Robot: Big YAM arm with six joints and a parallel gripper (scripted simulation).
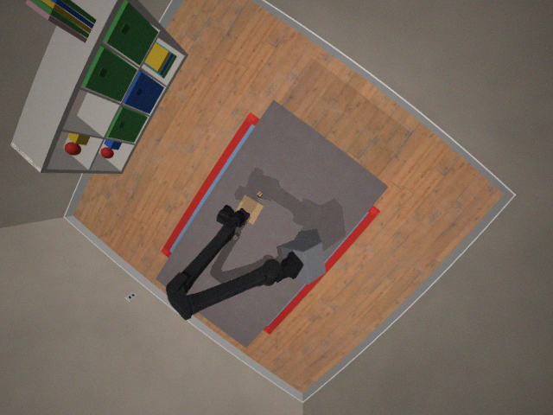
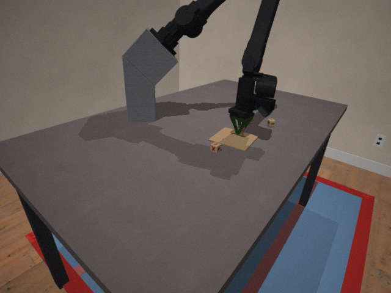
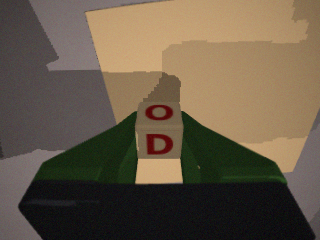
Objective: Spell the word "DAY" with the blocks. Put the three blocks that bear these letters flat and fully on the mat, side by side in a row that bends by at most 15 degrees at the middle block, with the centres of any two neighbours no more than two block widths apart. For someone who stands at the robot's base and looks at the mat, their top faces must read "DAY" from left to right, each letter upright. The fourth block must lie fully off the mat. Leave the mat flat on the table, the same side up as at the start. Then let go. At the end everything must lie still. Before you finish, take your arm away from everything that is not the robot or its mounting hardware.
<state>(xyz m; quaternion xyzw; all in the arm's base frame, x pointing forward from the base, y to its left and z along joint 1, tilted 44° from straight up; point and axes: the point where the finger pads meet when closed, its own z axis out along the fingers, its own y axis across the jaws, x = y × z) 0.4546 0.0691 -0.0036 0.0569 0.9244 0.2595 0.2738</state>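
My gripper is now 4 cm to the left of the tan mat and 2 cm above it. Round my hand: wooden block: 1 cm ahead, 16 cm to the right, 1 cm below.
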